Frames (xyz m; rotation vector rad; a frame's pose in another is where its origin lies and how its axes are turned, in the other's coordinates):
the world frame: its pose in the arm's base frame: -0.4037 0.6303 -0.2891 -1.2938 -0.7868 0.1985
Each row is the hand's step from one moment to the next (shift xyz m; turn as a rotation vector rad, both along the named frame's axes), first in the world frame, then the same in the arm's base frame.
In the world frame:
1: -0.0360 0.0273 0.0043 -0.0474 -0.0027 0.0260
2: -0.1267 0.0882 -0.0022 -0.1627 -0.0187 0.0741
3: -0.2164 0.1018 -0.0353 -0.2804 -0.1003 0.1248
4: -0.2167 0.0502 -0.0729 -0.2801 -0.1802 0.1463
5: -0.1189 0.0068 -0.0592 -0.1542 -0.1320 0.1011
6: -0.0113 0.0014 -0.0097 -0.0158 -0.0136 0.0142
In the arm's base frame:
1: -0.0211 -0.0082 -0.0393 -0.0515 -0.0064 -0.0154
2: -0.0658 -0.0448 -0.1323 -0.1701 -0.0366 -0.0452
3: -0.1068 -0.1158 -0.1834 -0.3109 -0.0857 -0.0160
4: -0.0986 -0.1607 -0.1388 -0.3470 -0.0924 0.0581
5: -0.0481 -0.1094 -0.0584 -0.2132 -0.0446 0.0631
6: -0.0018 -0.0134 -0.0065 -0.0242 -0.0016 0.0068

